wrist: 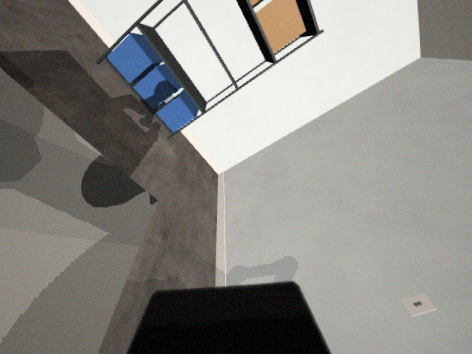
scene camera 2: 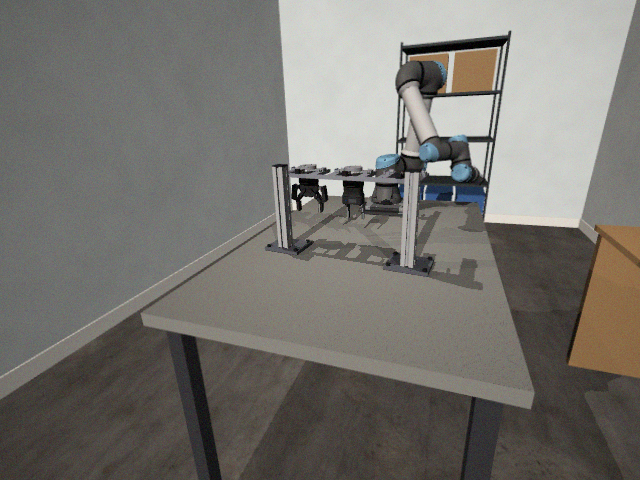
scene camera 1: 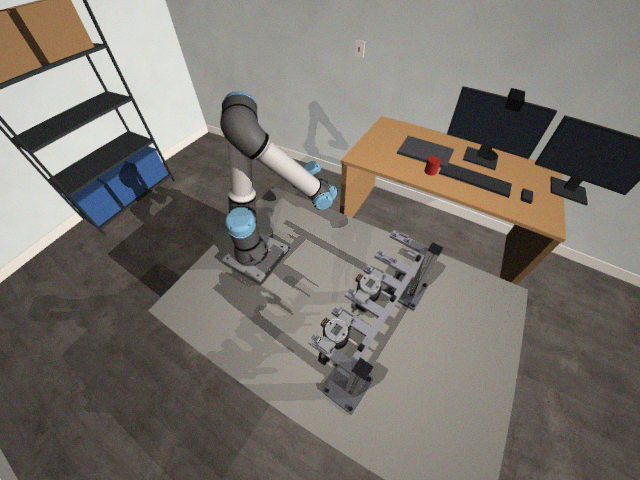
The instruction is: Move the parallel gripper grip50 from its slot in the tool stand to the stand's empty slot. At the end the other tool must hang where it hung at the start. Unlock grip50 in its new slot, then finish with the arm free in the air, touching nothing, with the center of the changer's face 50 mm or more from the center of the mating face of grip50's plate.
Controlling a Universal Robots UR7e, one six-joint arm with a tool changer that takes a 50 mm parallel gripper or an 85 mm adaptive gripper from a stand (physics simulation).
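Places are measured from the arm's base along level axes (x ahead, y left, z up), in millimetres.
Where they show: arm's base, origin of its link: (scene camera 2: 386, 200) (scene camera 1: 251, 252).
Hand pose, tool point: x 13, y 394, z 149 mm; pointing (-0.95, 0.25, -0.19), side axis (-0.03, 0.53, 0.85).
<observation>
Each offset is from my tool point to the top centre of the thing. "spot": to the spot under its first point.
The parallel gripper grip50 @[spot: dx +528, dy -418, dz -68 mm] (scene camera 2: 355, 213) hangs in the middle slot of the tool stand (scene camera 1: 361, 367) (scene camera 2: 409, 222). Its two fingers are apart with nothing seen between them. Its round plate @[spot: dx +551, dy -390, dz +99 mm] (scene camera 1: 369, 283) faces up and is uncovered. The adaptive gripper (scene camera 2: 309, 205) hangs in the slot farthest from the desk; its plate @[spot: dx +541, dy -570, dz +98 mm] (scene camera 1: 336, 329) shows from above. The empty slot's fork arm (scene camera 1: 407, 241) is at the desk end of the stand. The arm's wrist (scene camera 1: 324, 197) (scene camera 2: 461, 172) is in the air, well away from the stand, with no tool seen on it. The changer's face is not clearly visible.
A desk (scene camera 1: 369, 149) (scene camera 2: 610, 289) with monitors and a red cup (scene camera 1: 432, 165) stands beside the worktable (scene camera 2: 336, 343). A shelf rack (scene camera 1: 72, 121) (scene camera 2: 449, 94) with blue bins stands behind the robot base. A black shape (wrist: 227, 320) fills the wrist view's bottom middle.
</observation>
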